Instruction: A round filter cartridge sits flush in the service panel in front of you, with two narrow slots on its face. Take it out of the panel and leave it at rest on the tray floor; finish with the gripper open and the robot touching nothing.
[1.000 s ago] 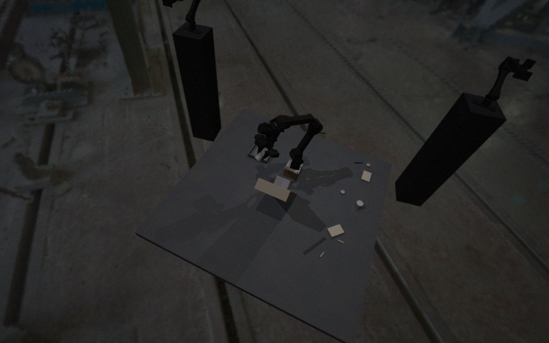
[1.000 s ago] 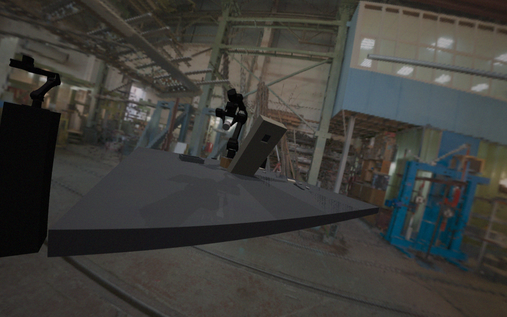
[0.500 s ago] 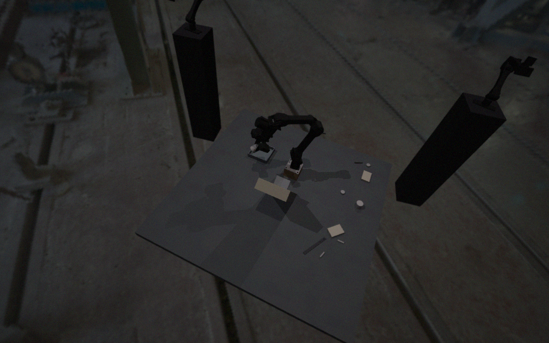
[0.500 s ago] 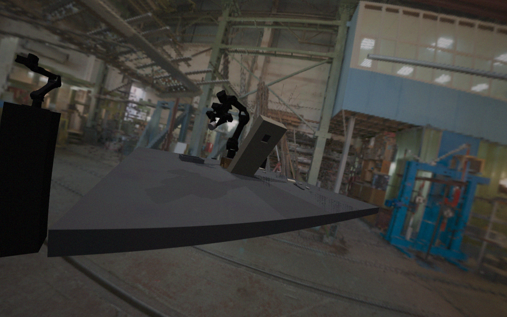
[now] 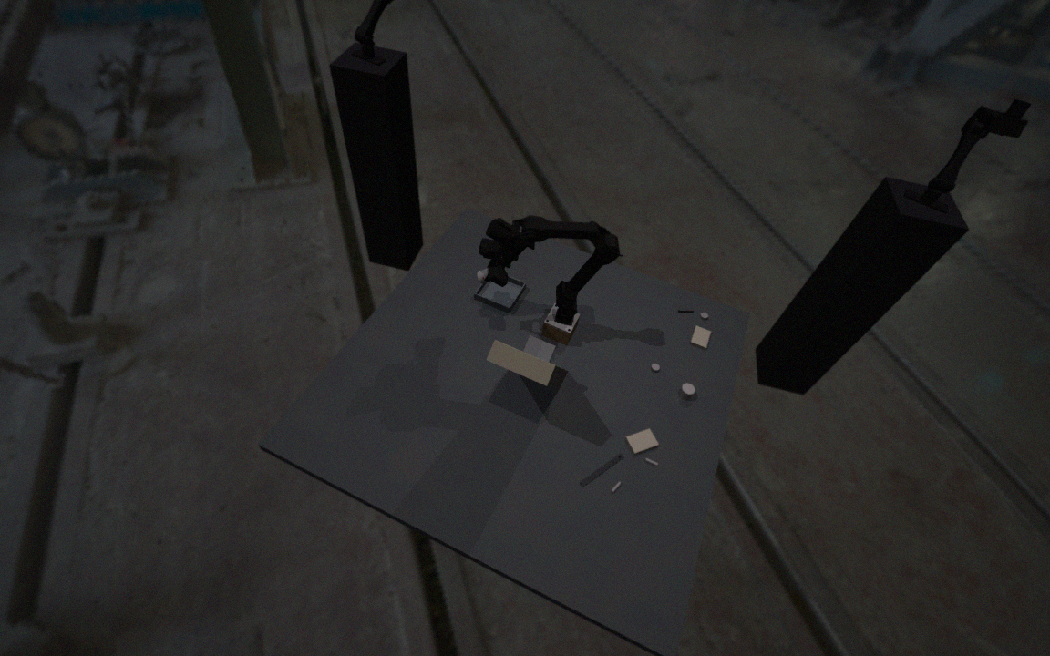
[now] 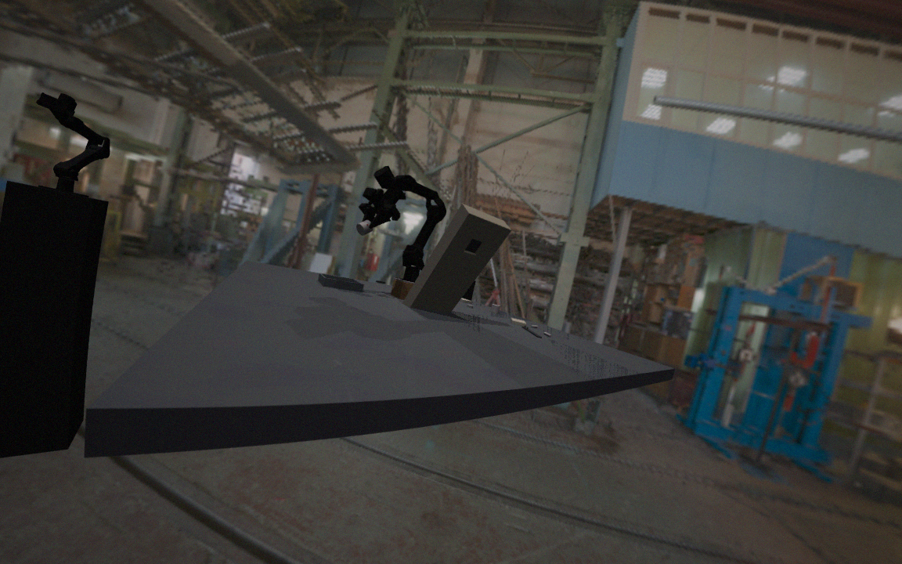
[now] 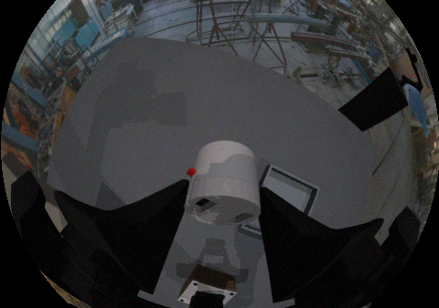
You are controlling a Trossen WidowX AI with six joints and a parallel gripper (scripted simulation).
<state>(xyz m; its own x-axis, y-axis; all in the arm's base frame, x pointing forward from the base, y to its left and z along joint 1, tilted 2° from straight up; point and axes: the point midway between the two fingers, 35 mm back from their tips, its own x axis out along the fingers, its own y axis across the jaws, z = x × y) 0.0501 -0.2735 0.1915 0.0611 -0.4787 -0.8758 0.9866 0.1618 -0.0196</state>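
Now: gripper tip 240 mm above the grey square tray, 160 mm past it and 20 mm to the right of it. The rest, counted from my gripper tip: round filter cartridge right at my gripper tip.
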